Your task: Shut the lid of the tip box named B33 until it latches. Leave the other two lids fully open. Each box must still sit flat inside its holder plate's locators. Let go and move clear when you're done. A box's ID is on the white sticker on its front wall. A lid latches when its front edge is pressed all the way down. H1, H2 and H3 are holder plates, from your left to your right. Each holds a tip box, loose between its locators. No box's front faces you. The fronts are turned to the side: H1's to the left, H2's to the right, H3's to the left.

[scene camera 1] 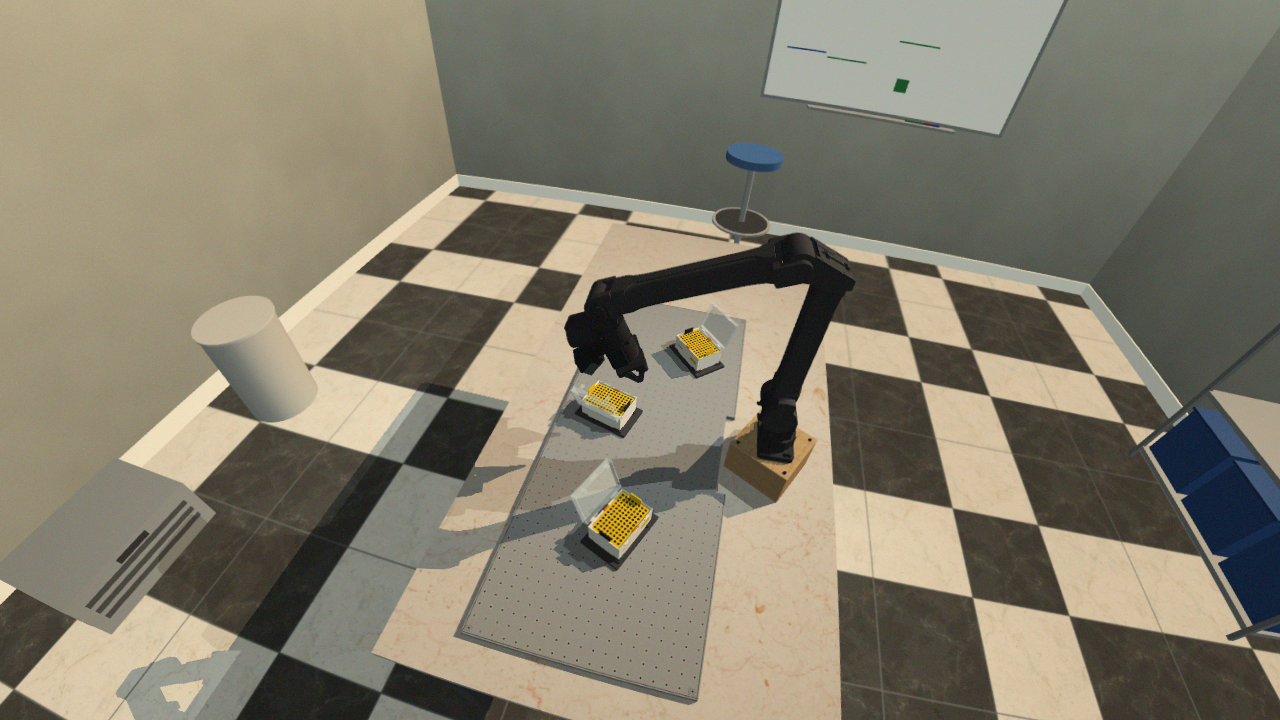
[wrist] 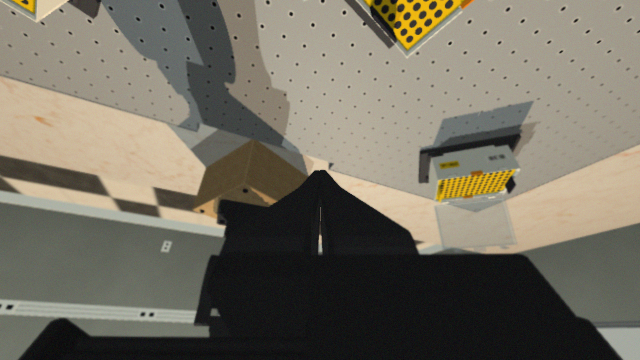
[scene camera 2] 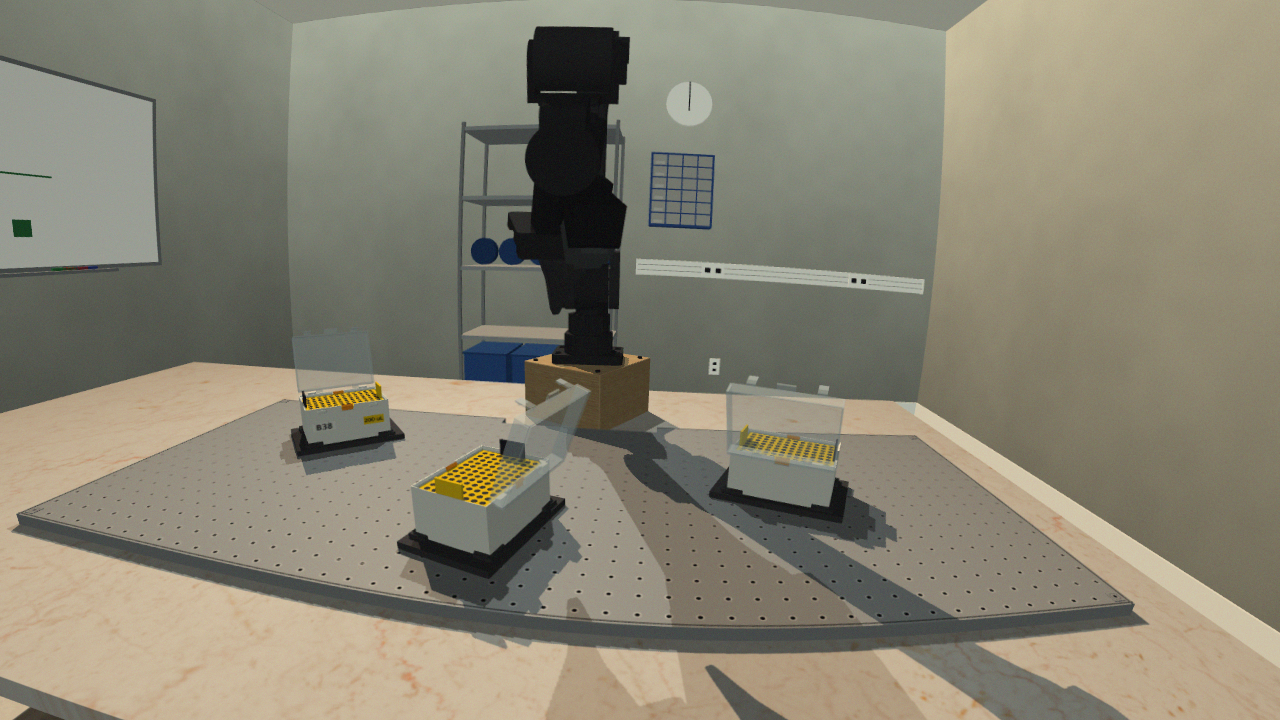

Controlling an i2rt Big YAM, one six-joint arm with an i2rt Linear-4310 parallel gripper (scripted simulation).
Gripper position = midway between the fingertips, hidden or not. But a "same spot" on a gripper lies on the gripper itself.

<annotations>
my gripper: scene camera 1 640, 381; wrist; scene camera 2
same spot on my gripper: (wrist: 371, 286) = (scene camera 2: 559, 252)
</annotations>
